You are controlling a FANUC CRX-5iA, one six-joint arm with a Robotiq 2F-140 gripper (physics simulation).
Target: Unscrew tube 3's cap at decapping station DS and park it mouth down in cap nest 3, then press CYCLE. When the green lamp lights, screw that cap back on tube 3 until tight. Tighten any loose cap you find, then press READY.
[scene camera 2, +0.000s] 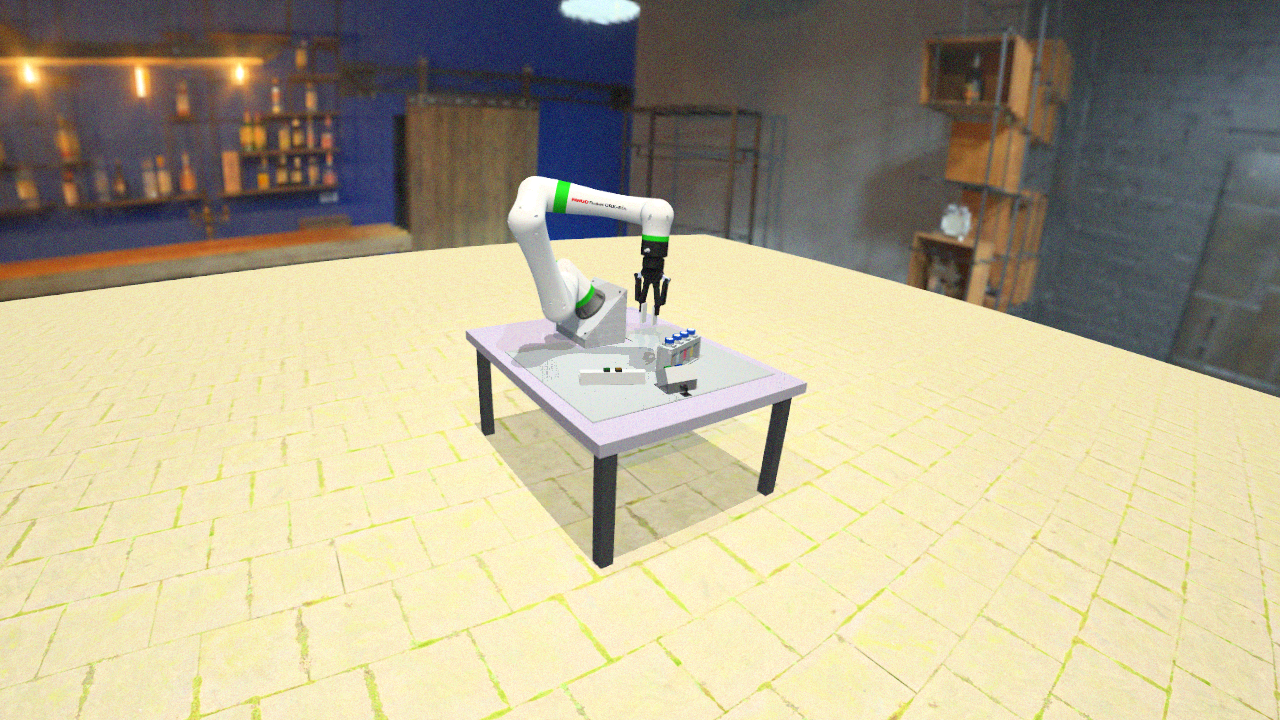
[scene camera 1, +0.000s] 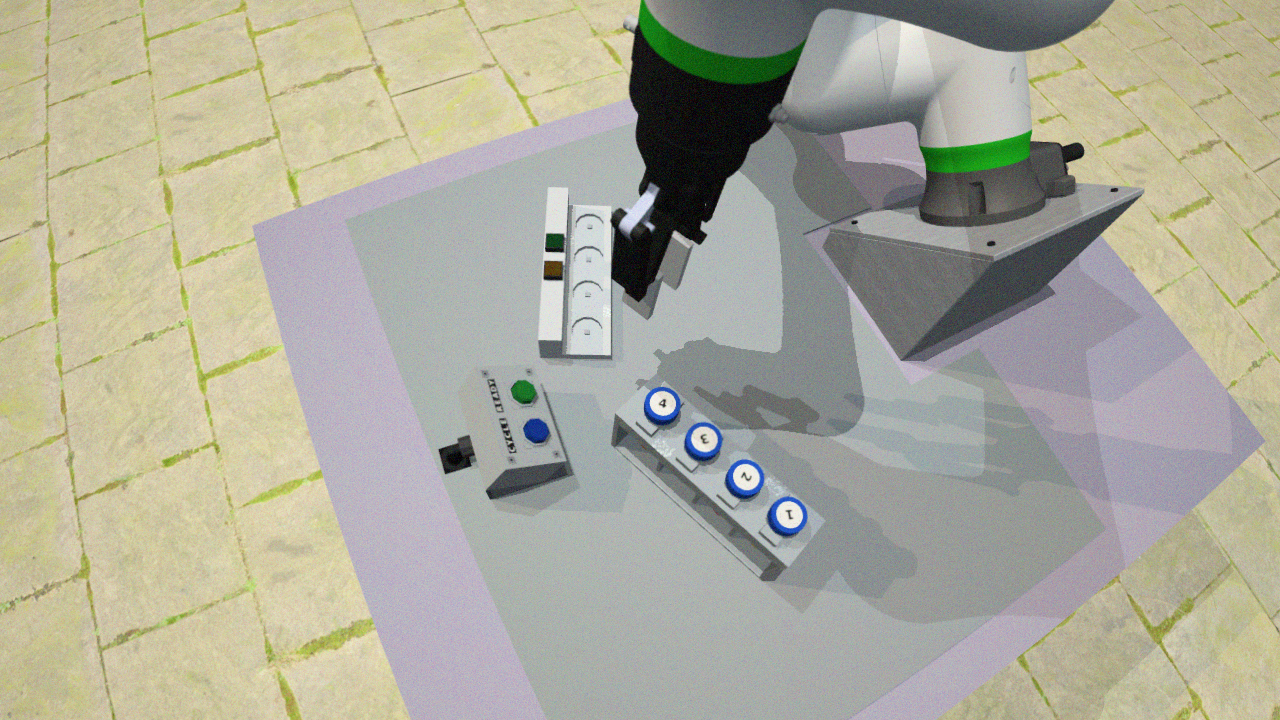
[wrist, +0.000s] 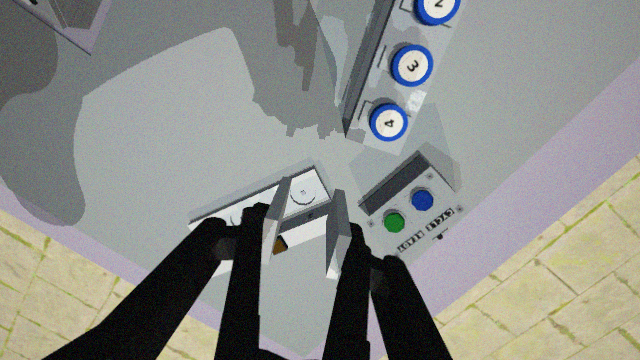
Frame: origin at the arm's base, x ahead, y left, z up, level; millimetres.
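Where they show: gripper, fingertip midpoint: (scene camera 2: 648,323) (scene camera 1: 651,293) (wrist: 309,200); arm's base, link origin: (scene camera 2: 591,305) (scene camera 1: 981,208).
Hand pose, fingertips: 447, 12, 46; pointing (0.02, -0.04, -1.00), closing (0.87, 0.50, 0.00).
Each offset is from my fingertips to the centre of the thing, as dx, dy, dz.
My gripper (scene camera 1: 660,284) (scene camera 2: 648,319) (wrist: 309,200) is open and empty, pointing down in the air; in the wrist view its fingers overlap the white nest strip (scene camera 1: 605,308) (scene camera 2: 612,378) (wrist: 311,176). The nests visible in scene camera 1 hold no caps. Cap 3 {-7, +132, -65} (scene camera 1: 703,440) (wrist: 412,65) sits on its tube in the rack {-18, +155, -130} (scene camera 1: 810,537) (scene camera 2: 666,357) (wrist: 372,144), between cap 4 {+16, +85, -66} (scene camera 1: 662,404) (wrist: 388,122) and cap 2 {-29, +178, -67} (scene camera 1: 744,478) (wrist: 437,6); cap 1 {-52, +225, -67} (scene camera 1: 787,515) is at the end. Cap tightness cannot be told. The green lamp {+40, -176, -128} (scene camera 1: 554,240) looks dark.
The button box {+156, +27, -140} (scene camera 1: 542,456) (scene camera 2: 677,379) (wrist: 434,186) carries the blue CYCLE button {+134, +50, -118} (scene camera 1: 535,430) (wrist: 422,200) and green READY button {+134, +5, -118} (scene camera 1: 523,391) (wrist: 394,222). An amber lamp {+54, -138, -128} (scene camera 1: 553,269) (wrist: 279,245) is beside the green one. The robot's grey pedestal (scene camera 1: 948,286) stands behind the rack.
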